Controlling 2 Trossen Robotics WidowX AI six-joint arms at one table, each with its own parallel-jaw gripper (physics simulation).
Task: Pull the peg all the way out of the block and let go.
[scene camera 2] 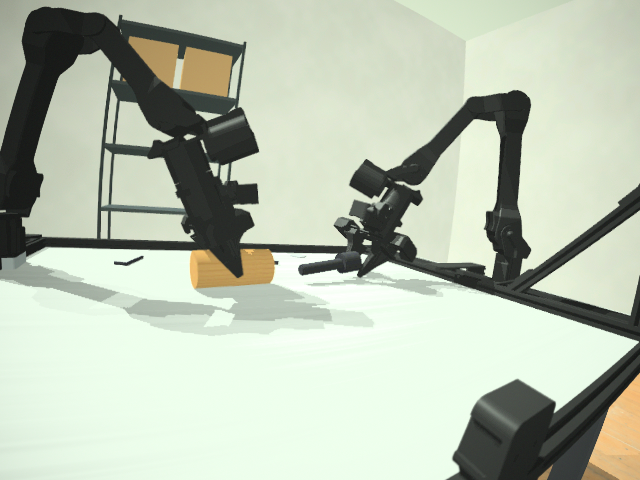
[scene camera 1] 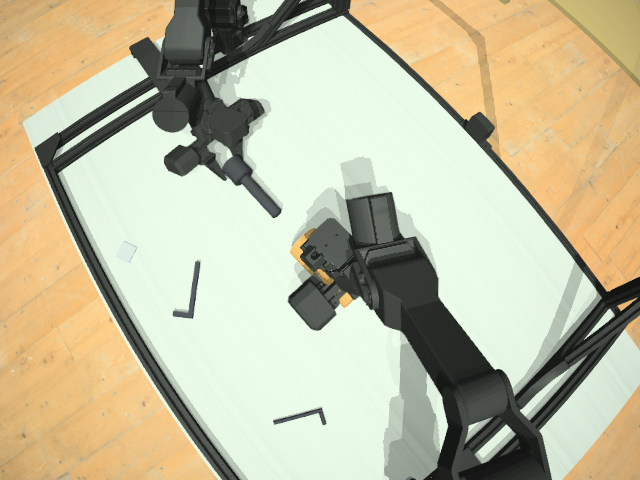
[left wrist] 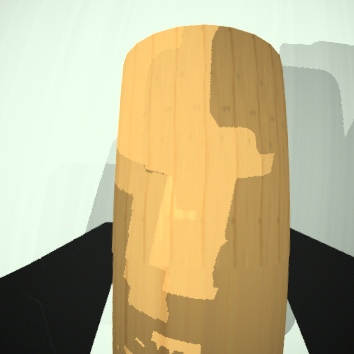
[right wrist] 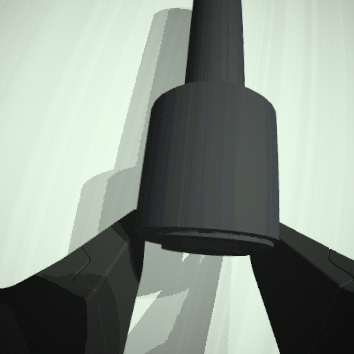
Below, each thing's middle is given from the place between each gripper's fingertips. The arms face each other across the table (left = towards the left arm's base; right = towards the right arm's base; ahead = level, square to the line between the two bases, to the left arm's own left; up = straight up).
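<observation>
The dark peg point(scene camera 1: 236, 169) has my right hand 20 mm past it, 50 mm to the right of it and 20 mm below it. As for the wooden block point(scene camera 2: 206, 271), it is 220 mm to the left of my right hand, 100 mm behind it and 20 mm above it.
The wooden block has my left hand 1 cm below it, while the dark peg is 17 cm to the right of my left hand, 7 cm ahead of it and 1 cm above it.
</observation>
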